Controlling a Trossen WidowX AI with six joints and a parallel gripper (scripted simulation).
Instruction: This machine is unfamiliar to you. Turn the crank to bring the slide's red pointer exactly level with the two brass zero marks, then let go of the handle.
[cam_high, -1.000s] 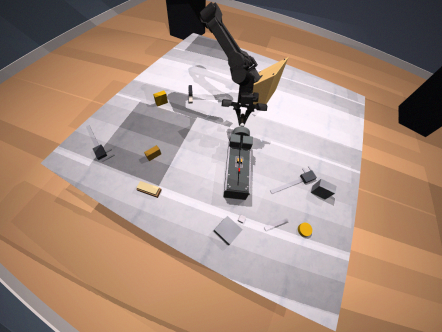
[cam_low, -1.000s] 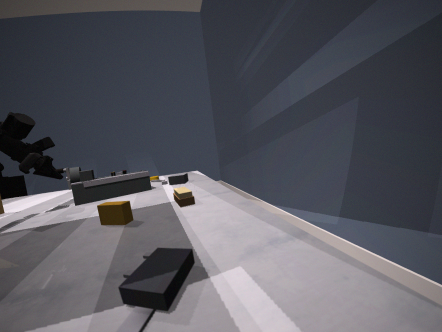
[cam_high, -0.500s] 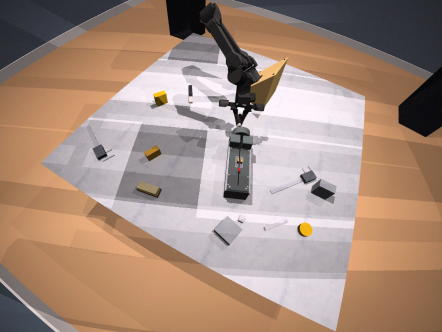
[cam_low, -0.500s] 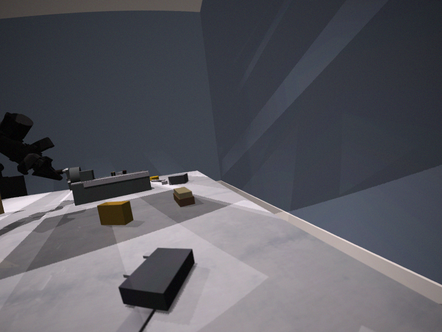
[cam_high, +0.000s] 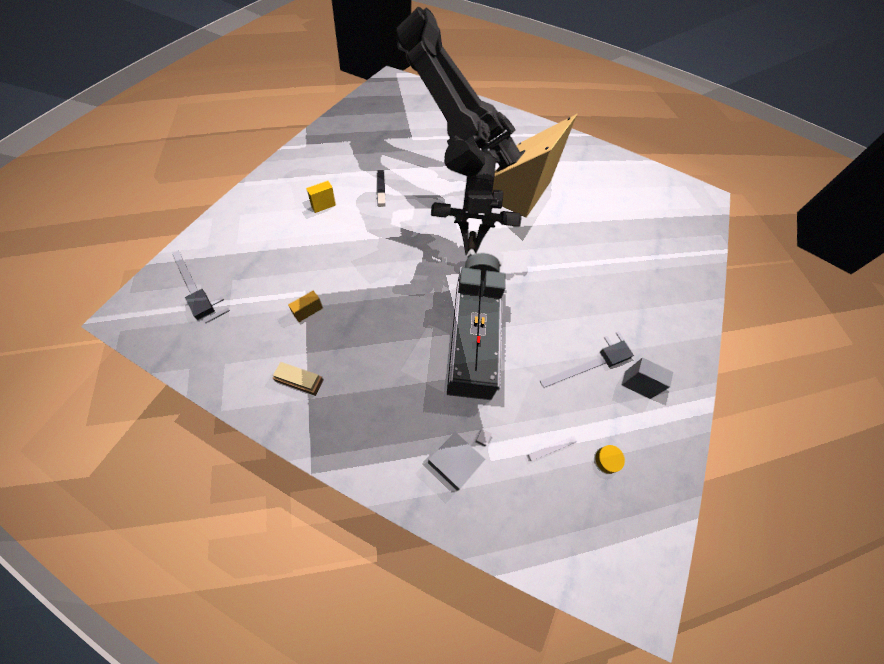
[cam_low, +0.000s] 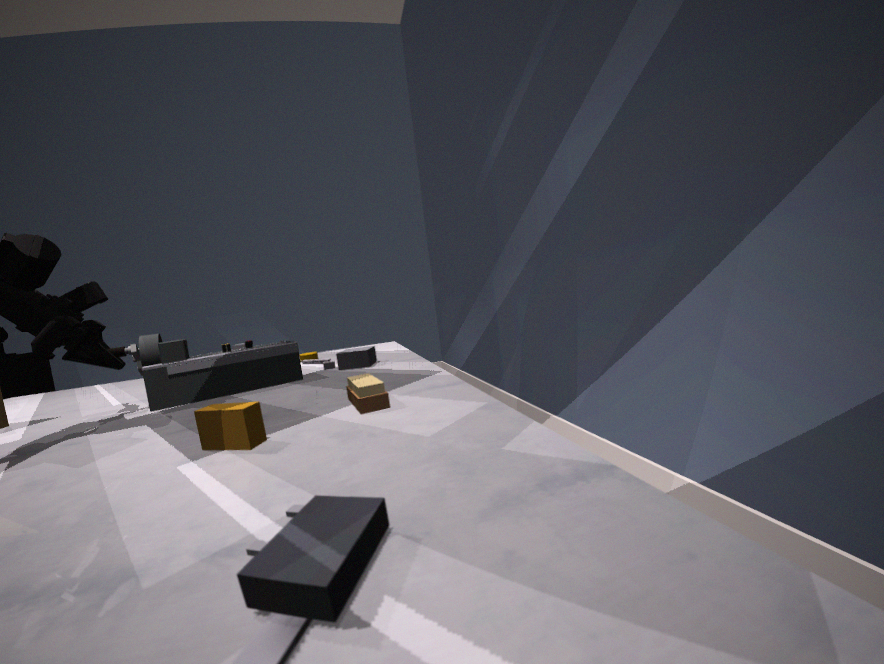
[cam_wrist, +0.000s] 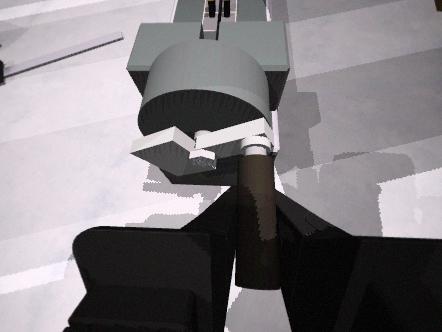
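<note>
The red pointer is 180 mm ahead of my gripper tip and 110 mm to the left of it. The rest, counted from my gripper tip: tan block (400 mm ahead, 150 mm to the right, 60 mm below); then yellow cube (420 mm to the right, 50 mm below); then dark brown crank handle (20 mm behind, 10 mm to the right, 20 mm above).
</note>
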